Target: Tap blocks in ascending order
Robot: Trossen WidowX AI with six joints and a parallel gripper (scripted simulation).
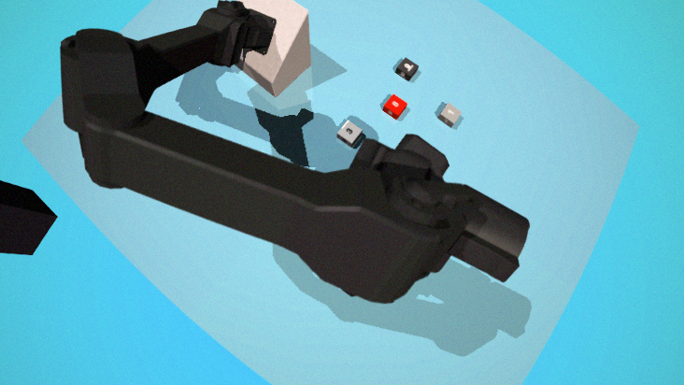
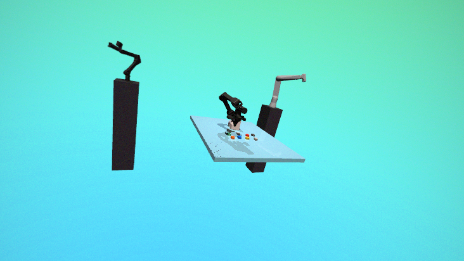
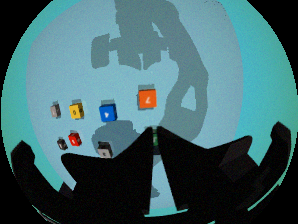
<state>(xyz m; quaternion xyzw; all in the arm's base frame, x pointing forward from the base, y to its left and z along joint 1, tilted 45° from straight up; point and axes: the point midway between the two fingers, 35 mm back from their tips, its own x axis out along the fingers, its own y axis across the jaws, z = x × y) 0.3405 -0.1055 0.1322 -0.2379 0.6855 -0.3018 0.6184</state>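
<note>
The orange block lies 110 mm below my gripper tip and 10 mm ahead of it. Also, from my gripper tip: white block: 130 mm to the left, 110 mm below, 110 mm behind; then blue block: 110 mm below, 90 mm to the left, 10 mm behind; then green block: 110 mm below, 80 mm behind.
</note>
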